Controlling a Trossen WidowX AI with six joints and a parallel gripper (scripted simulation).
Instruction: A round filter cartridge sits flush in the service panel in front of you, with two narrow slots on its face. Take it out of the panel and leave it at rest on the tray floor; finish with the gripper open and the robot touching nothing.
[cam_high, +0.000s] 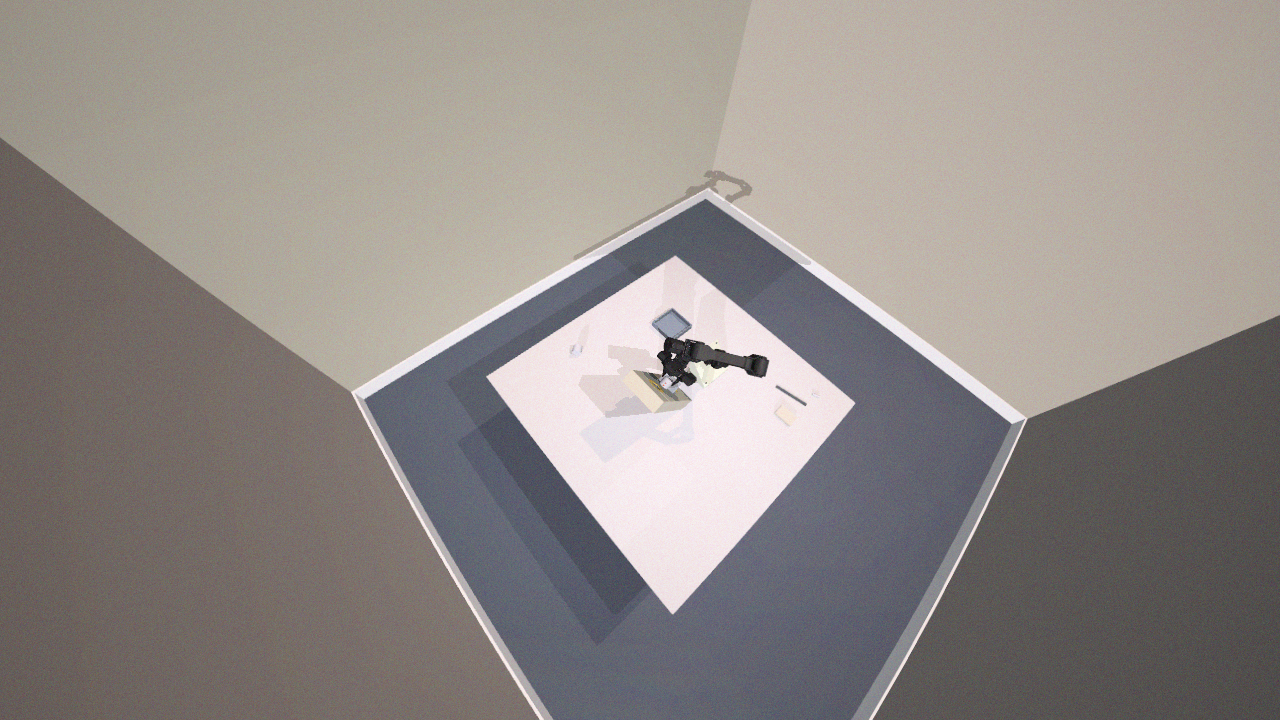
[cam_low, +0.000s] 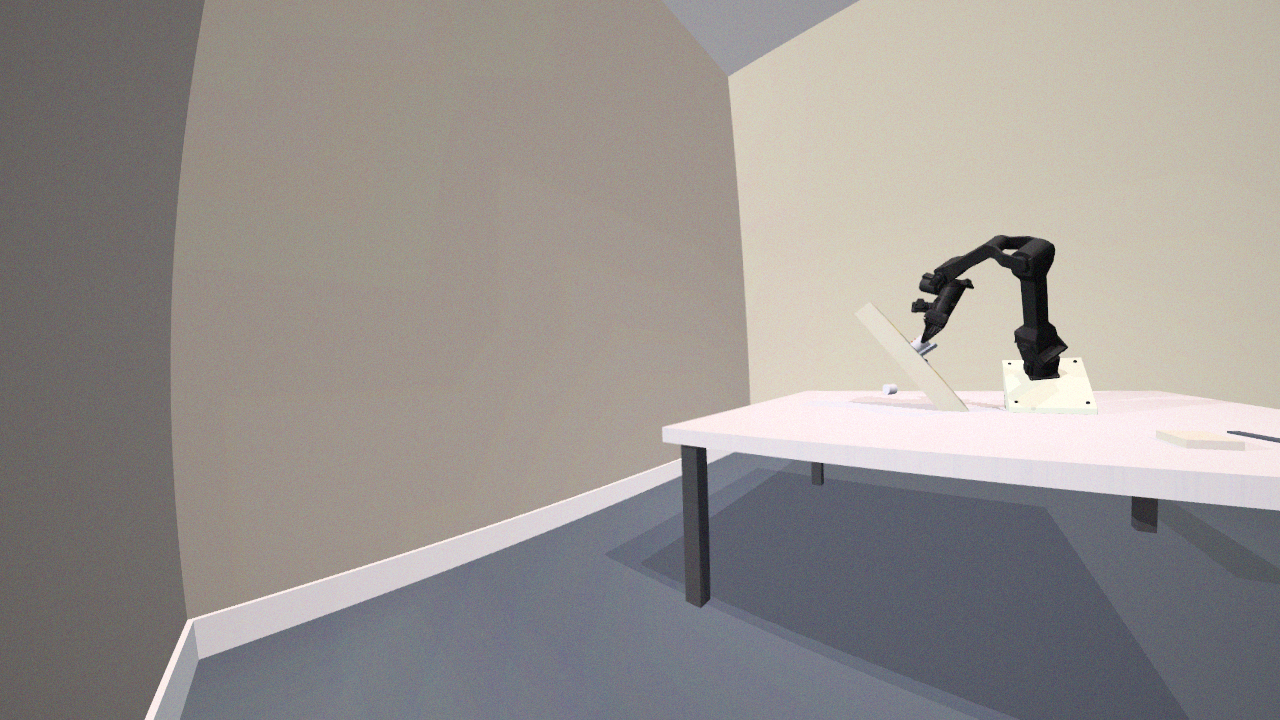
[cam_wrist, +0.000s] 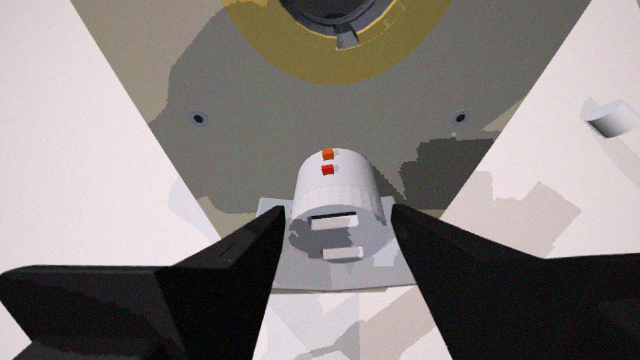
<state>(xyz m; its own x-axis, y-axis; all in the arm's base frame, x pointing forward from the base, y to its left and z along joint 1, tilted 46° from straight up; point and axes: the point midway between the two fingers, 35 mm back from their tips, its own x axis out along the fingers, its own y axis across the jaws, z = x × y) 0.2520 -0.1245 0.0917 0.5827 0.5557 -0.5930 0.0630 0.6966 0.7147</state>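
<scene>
Right now my gripper tip is 1 cm past the pale blue bracket and 4 cm above it. Round my gripper tip: grey round filter cartridge: right at my gripper tip; grey-blue tray: 35 cm behind, 26 cm to the right, 20 cm below; beige service panel: 4 cm ahead, 2 cm below.
</scene>
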